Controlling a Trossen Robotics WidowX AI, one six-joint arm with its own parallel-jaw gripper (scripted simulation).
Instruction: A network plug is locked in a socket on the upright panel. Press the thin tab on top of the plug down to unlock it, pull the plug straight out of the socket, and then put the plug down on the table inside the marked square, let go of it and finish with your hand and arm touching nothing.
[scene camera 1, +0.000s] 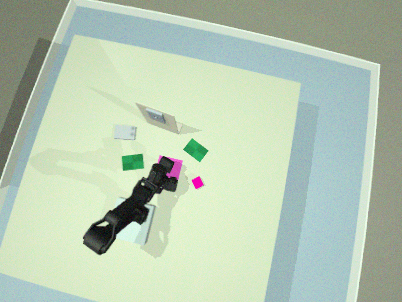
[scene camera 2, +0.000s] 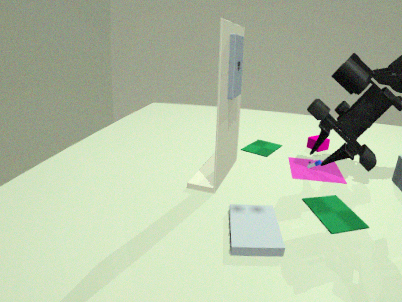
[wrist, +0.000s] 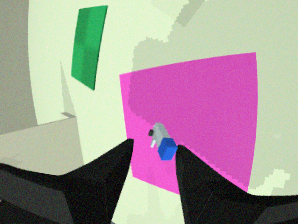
Note:
I see my gripper (scene camera 2: 315, 159), a pale grey slab (scene camera 2: 254, 231), an upright panel (scene camera 2: 210, 176) and a magenta marked square (scene camera 2: 330, 173).
My gripper shows as well in the wrist view (wrist: 155, 147). The magenta marked square also shows in the wrist view (wrist: 210, 105).

